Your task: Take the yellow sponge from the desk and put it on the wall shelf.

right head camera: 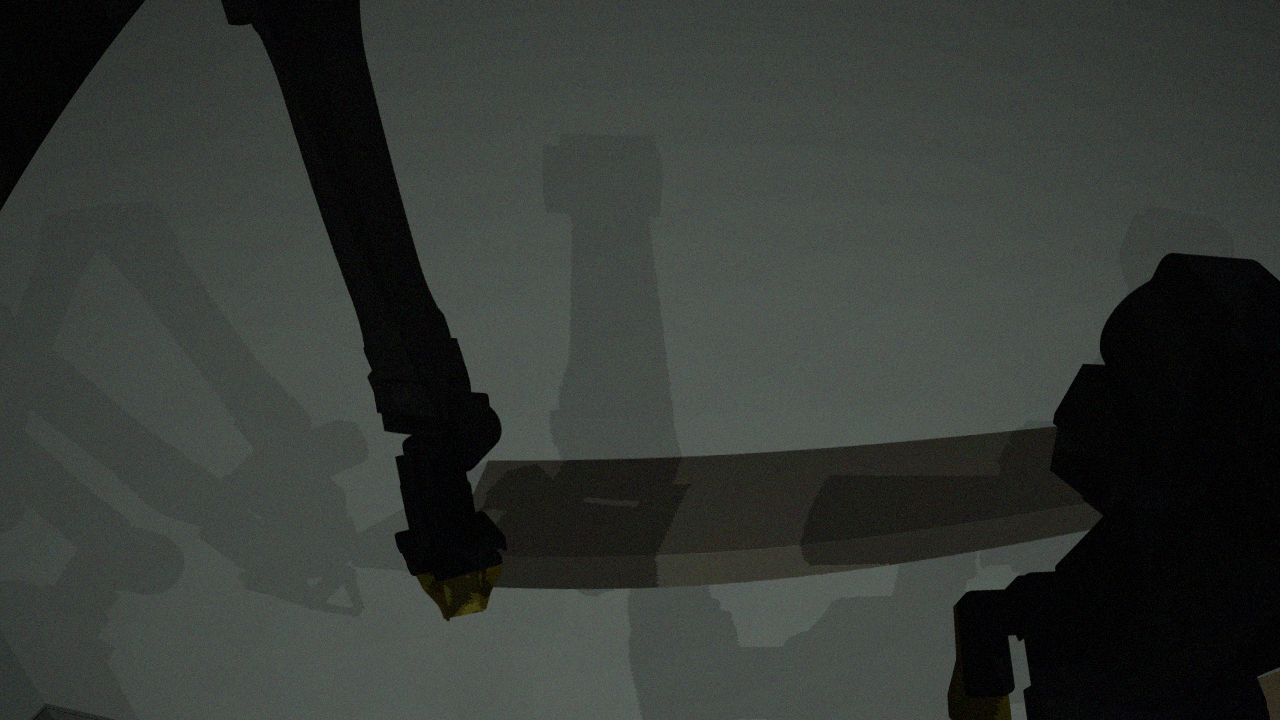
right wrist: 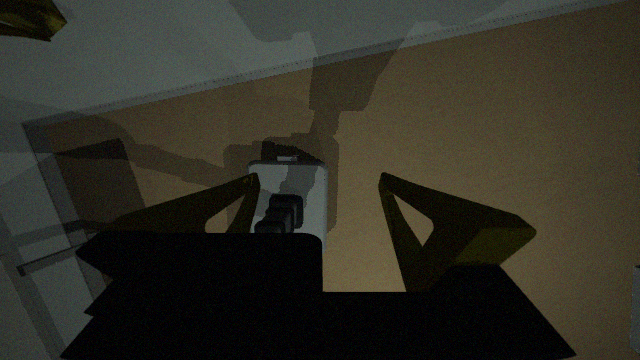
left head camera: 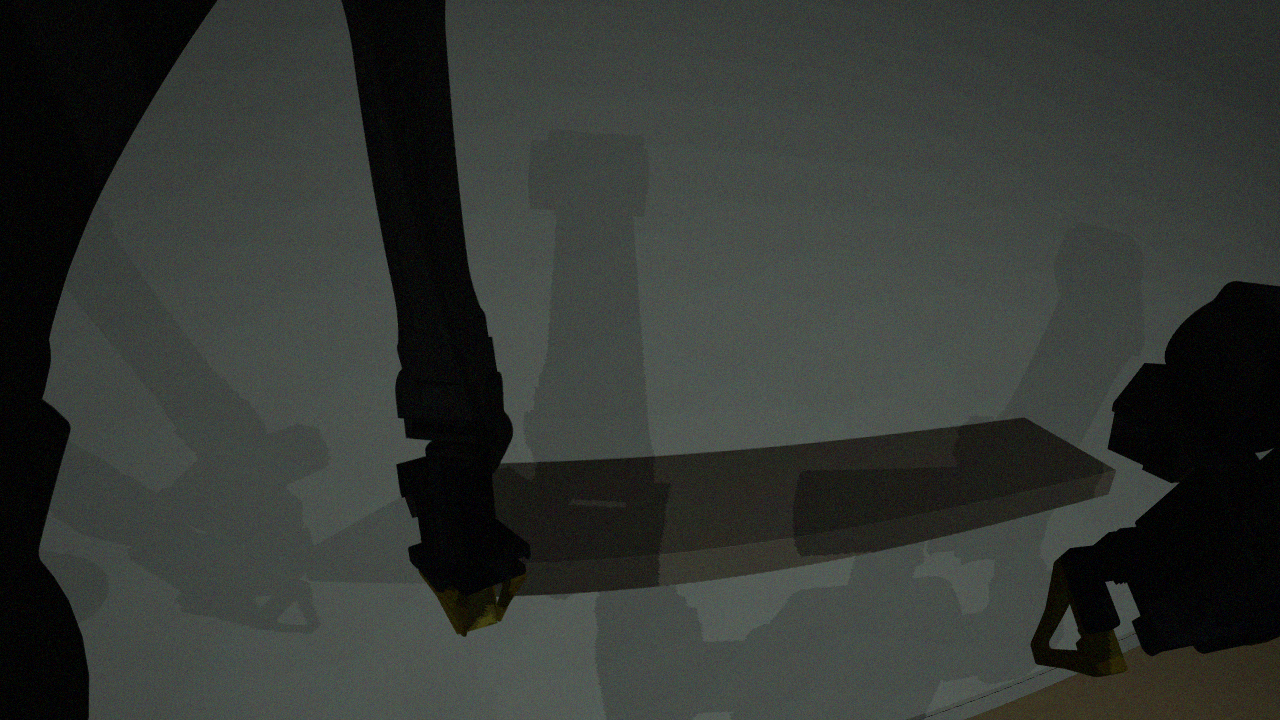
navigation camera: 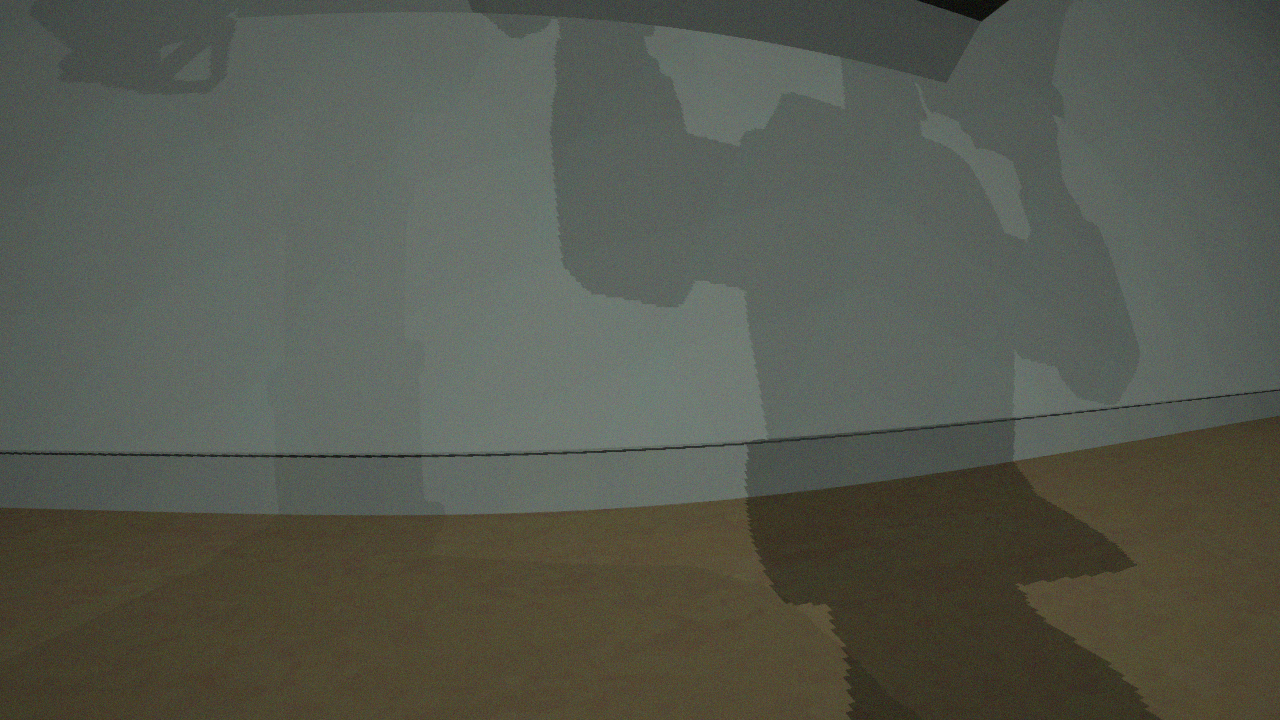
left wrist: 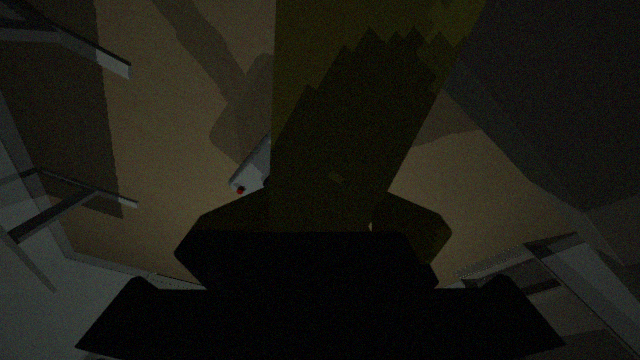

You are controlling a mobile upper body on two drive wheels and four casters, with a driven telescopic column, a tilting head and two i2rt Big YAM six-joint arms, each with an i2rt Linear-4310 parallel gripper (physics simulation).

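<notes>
My left gripper [left head camera: 469,613] [right head camera: 458,600] [left wrist: 319,179] is shut on the yellow sponge [left wrist: 310,45], a large, partly shadowed block in the left wrist view. In the head views the sponge is hard to tell from the yellow fingers. The brown wall shelf [left head camera: 733,492] [right head camera: 760,501] runs along the wall; in both head pictures the gripper overlaps its left end, with the fingertips below its front edge. How far apart they are is unclear. My right gripper [left head camera: 1078,658] [right wrist: 319,179] is open and empty, right of and below the shelf in the picture.
The robot's pale base [left wrist: 250,172] [right wrist: 307,182] stands on the tan floor [right wrist: 475,125] [navigation camera: 537,626]. Metal legs [left wrist: 65,37], apparently the desk's, are at the left of the left wrist view. A shelved frame [left wrist: 550,245] is at its lower right. The wall [navigation camera: 537,358] carries robot shadows.
</notes>
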